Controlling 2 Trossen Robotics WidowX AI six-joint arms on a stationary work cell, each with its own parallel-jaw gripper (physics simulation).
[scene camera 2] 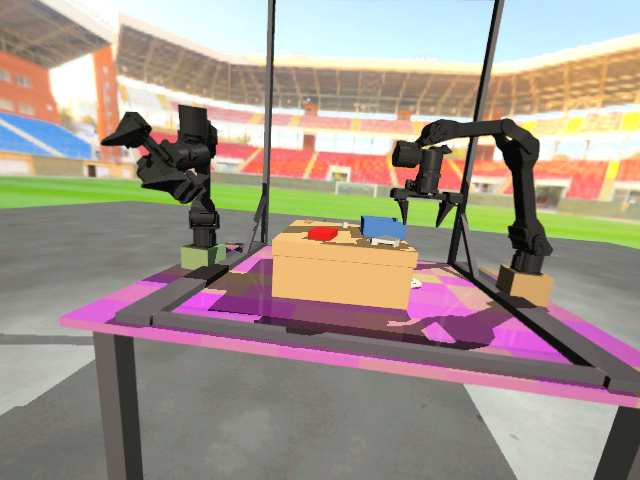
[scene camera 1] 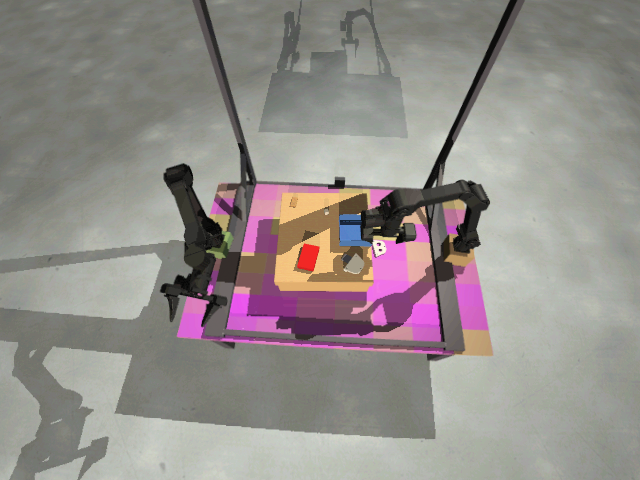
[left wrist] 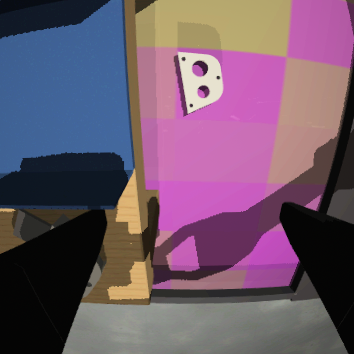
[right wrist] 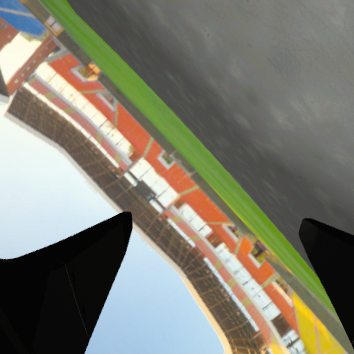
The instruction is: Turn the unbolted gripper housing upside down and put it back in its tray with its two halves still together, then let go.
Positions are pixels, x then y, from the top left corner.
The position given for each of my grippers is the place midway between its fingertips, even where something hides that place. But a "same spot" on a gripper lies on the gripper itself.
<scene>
my left gripper: scene camera 2; scene camera 1; left wrist 194, 213; not seen in the right wrist view (out of frame)
my right gripper: scene camera 2; scene camera 1 187, 324; right wrist; not seen in the left wrist view (out of frame)
same spot on my right gripper: (right wrist: 60, 289) = (scene camera 2: 126, 143)
same spot on my left gripper: (scene camera 1: 407, 232) = (scene camera 2: 447, 192)
</scene>
